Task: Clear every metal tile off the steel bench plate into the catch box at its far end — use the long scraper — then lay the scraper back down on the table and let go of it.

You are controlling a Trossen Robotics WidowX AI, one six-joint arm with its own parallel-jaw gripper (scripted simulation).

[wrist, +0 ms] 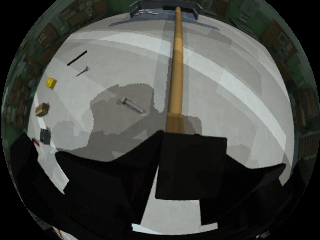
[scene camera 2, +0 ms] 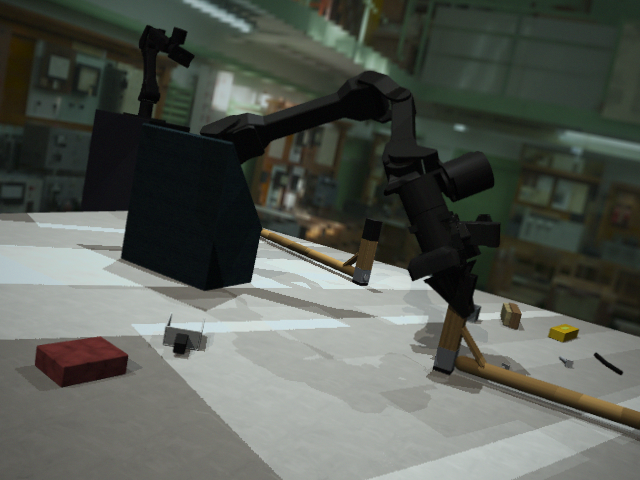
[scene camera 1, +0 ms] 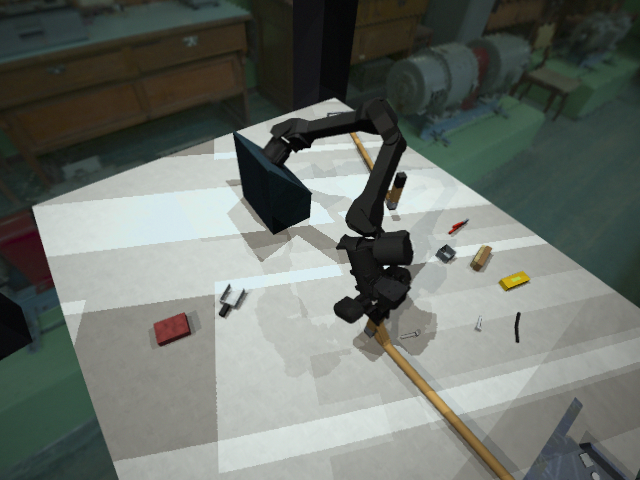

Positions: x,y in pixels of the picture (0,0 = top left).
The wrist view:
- gripper: 178,136
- long scraper: 191,167
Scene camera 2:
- gripper: 469,315
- metal scoop: 179,338
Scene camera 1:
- gripper: 382,322
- red block: 176,327
